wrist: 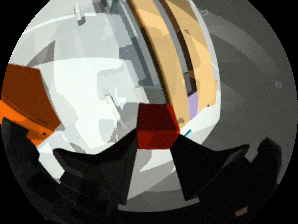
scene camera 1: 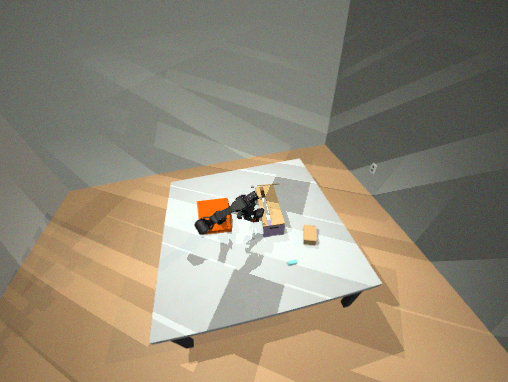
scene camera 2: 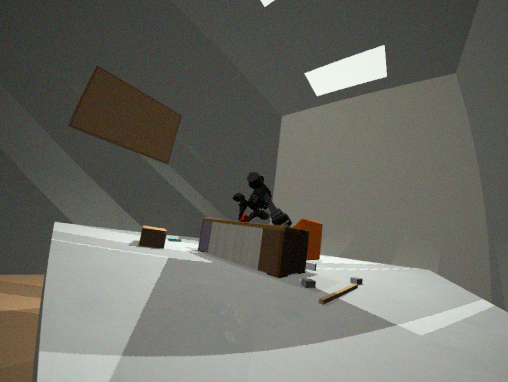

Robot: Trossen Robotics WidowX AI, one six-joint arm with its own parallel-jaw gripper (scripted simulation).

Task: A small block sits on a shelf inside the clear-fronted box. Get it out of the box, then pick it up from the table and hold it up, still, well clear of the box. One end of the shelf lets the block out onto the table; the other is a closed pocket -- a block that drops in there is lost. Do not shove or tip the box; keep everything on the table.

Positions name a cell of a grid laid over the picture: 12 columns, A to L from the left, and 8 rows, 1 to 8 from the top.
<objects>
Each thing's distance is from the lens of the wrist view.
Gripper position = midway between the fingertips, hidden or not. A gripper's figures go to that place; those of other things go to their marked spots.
gripper (wrist: G5): 0.10 m
red block (wrist: G5): 0.06 m
</objects>
